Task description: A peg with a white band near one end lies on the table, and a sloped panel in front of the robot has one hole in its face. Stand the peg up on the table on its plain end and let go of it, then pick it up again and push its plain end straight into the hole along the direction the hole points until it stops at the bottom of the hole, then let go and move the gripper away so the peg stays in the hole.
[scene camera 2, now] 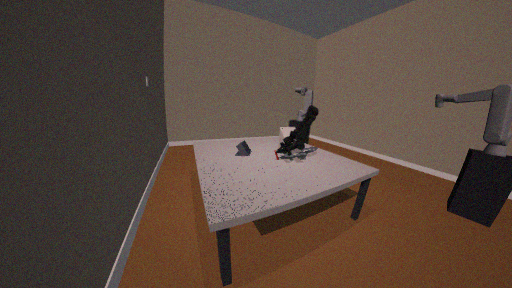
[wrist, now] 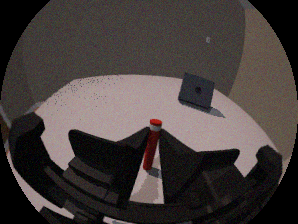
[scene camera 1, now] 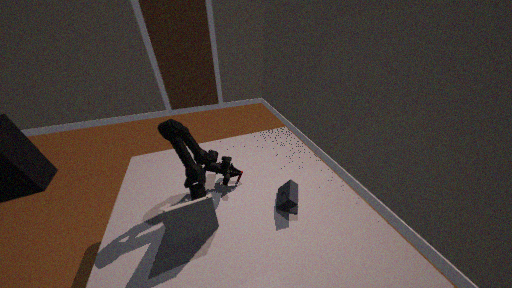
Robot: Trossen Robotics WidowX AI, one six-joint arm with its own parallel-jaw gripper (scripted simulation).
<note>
The gripper (wrist: 154, 131) holds a red peg.
</note>
